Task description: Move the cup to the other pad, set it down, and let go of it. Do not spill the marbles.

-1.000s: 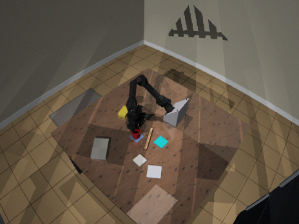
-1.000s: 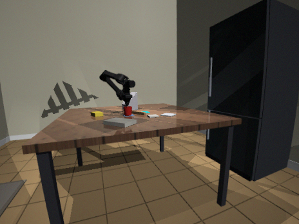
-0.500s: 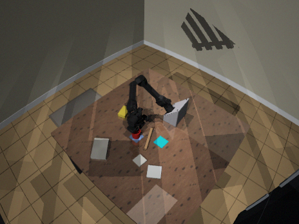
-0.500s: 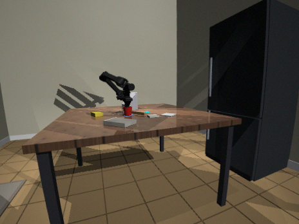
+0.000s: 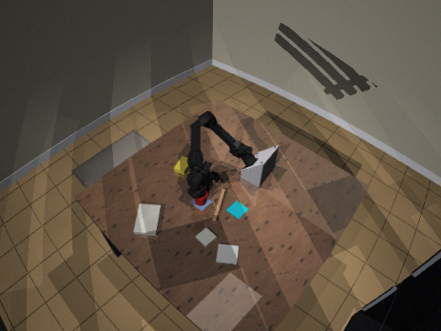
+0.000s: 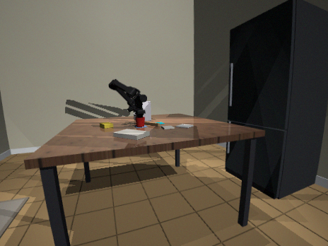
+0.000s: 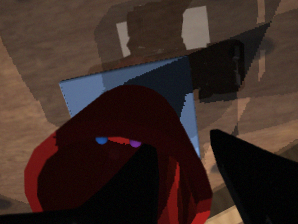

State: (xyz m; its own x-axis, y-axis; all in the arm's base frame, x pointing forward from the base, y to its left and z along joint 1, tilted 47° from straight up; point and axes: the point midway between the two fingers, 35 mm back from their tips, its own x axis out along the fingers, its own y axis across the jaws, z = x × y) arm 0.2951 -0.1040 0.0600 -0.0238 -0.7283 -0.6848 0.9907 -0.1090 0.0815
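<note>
Right now my gripper tip is 30 mm short of the blue pad and 40 mm above it. The rest, counted from my gripper tip: wooden stick (90 mm to the left, 30 mm below); then cyan pad (40 mm behind, 190 mm to the left, 40 mm below); then red cup (30 mm ahead, 10 mm to the right).
</note>
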